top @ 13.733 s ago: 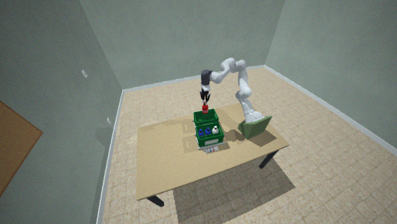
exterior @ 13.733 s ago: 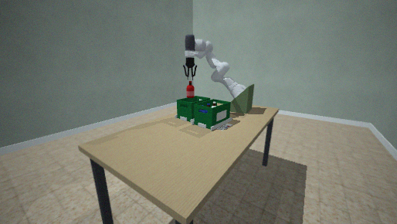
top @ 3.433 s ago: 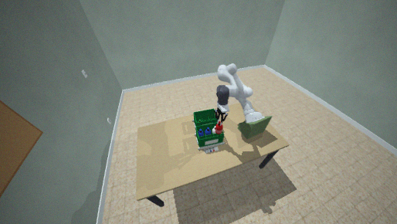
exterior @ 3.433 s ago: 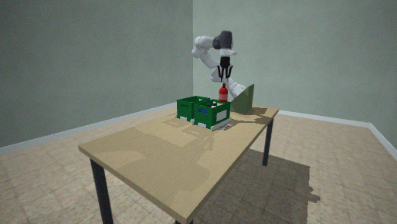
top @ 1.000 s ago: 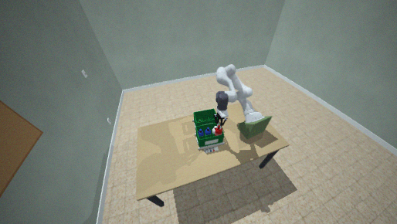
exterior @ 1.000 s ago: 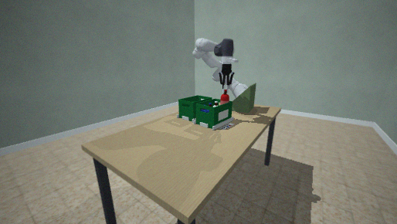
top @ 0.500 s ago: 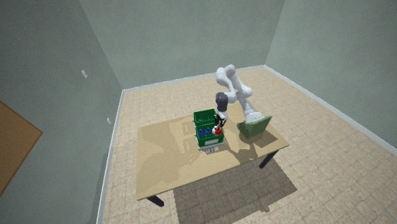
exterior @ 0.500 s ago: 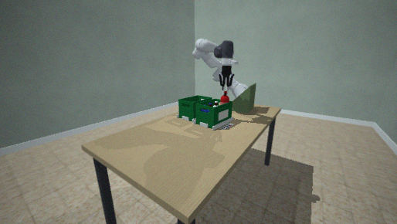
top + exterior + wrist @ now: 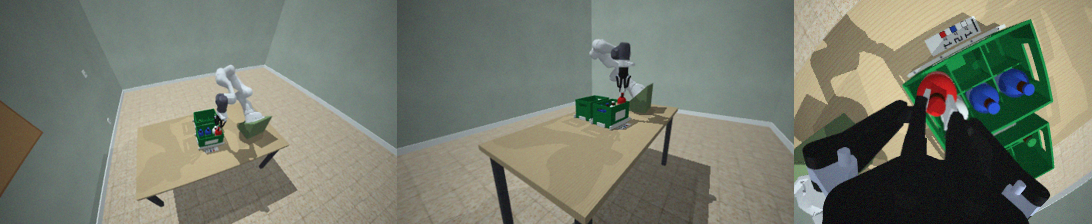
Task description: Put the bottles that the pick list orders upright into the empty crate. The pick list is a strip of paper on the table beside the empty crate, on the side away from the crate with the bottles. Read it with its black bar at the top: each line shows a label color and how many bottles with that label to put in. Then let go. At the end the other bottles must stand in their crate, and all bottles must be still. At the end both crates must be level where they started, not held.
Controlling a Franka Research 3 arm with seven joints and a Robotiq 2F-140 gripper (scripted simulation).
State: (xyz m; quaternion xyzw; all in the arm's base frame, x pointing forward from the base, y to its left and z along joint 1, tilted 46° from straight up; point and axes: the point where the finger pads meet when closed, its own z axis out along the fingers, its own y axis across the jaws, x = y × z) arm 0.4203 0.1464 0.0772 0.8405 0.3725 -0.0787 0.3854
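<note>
Now: the red-labelled bottle 80 mm below my hand. From my hand the other things lie so: blue-capped bottle (80 mm ahead, 90 mm to the right, 170 mm below); then pick list (100 mm ahead, 80 mm to the left, 260 mm below); then white-capped bottle (90 mm to the right, 170 mm below).
</note>
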